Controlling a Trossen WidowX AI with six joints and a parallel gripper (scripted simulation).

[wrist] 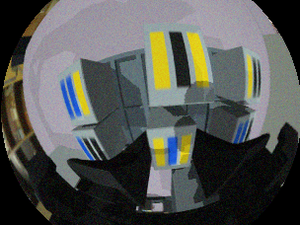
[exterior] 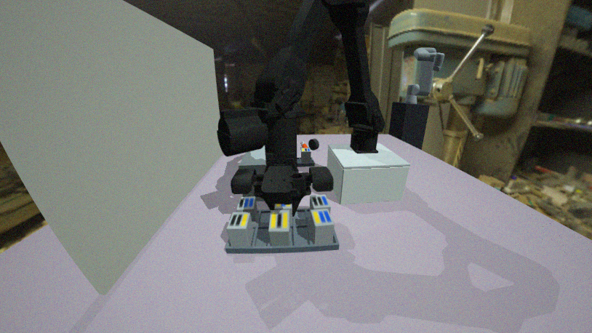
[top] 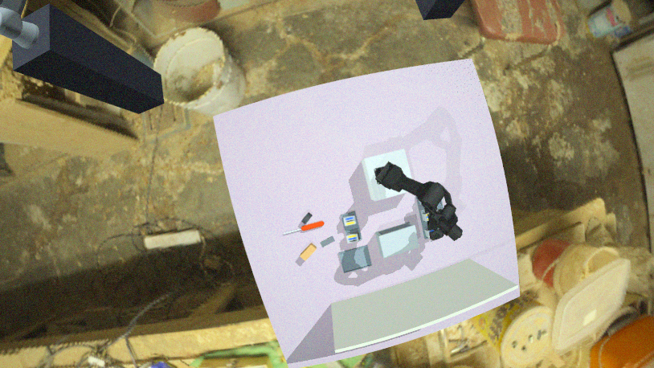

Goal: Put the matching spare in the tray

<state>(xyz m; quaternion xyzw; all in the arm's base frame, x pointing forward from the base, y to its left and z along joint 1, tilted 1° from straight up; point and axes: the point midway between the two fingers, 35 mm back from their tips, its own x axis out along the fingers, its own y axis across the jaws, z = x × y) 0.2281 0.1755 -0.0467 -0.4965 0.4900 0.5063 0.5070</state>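
Now: gripper tip 36 cm to the left of the tray, 10 cm short of it and 1 cm above it. Round my gripper tip: brown block: 55 cm to the right, 1 cm ahead, 1 cm above; pale wall: 29 cm ahead, 21 cm above, 16 cm to the right; mounted unit: 16 cm to the right, 6 cm ahead, 3 cm above.
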